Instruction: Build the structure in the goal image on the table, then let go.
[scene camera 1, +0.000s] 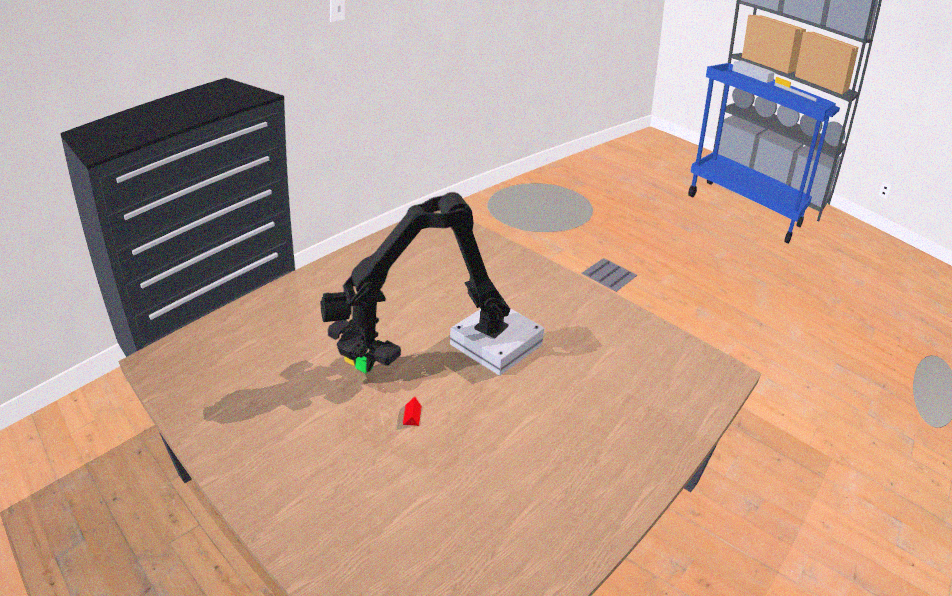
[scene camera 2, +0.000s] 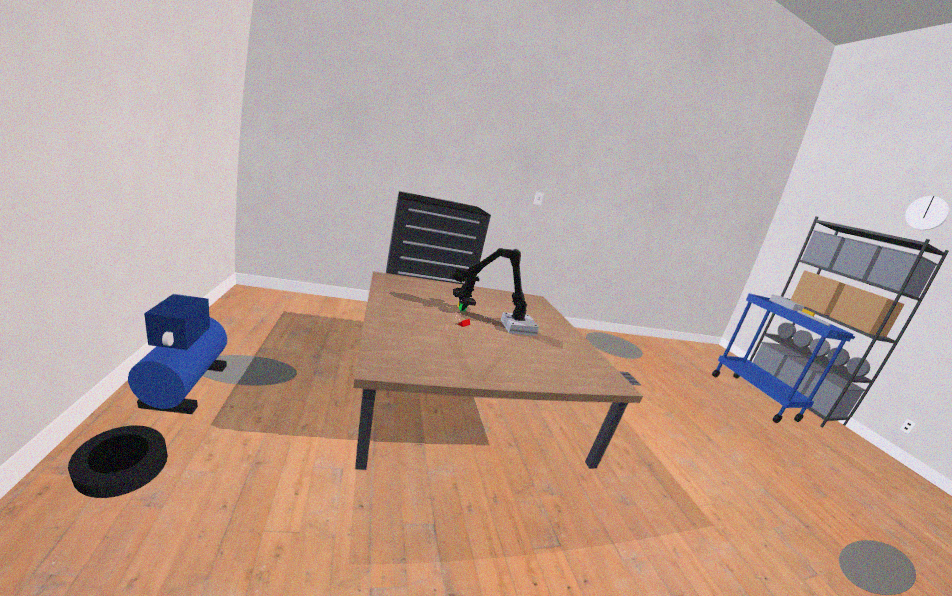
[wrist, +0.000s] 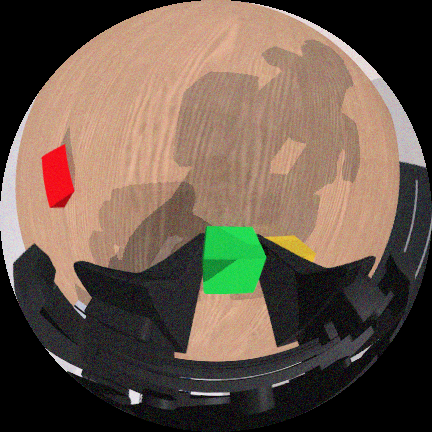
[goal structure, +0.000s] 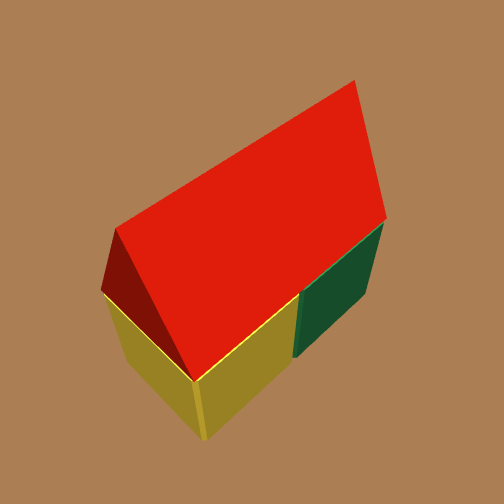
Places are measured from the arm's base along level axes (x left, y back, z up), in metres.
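Pixels of known places: gripper, fingertip midpoint: (scene camera 1: 362, 368) (scene camera 2: 461, 309) (wrist: 228, 239); arm's base, link origin: (scene camera 1: 491, 327) (scene camera 2: 518, 318).
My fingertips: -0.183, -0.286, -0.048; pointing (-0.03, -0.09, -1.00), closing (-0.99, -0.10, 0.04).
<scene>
Ahead of a thing's pixels: the offset from my fingertips to its top centre, as dx, dy, dz. Level surfaces: height alone.
My gripper (scene camera 1: 362, 361) (wrist: 228, 239) is shut on a green block @[+0.000, +0.009, +0.031] (scene camera 1: 361, 364) (scene camera 2: 461, 307) (wrist: 232, 260), low over the table @[dz -0.007] (scene camera 1: 491, 456) (scene camera 2: 421, 351) (wrist: 125, 100). How far the green block is above the table top is hard to tell. A yellow block @[-0.045, +0.013, +0.026] (scene camera 1: 349, 361) (wrist: 295, 246) is close beside the green block, partly hidden by the gripper; in the wrist view it lies behind the right finger. A red roof-shaped block @[+0.189, -0.042, +0.022] (scene camera 1: 412, 412) (scene camera 2: 464, 322) (wrist: 57, 176) lies on the table apart from the others, at the left in the wrist view.
The arm's pale base (scene camera 1: 497, 342) (scene camera 2: 520, 322) stands on the table, right of the blocks in both scene views. A dark drawer cabinet (scene camera 1: 189, 203) (scene camera 2: 439, 235) stands behind the table. A blue cart (scene camera 1: 751, 188) stands on the floor further off.
</scene>
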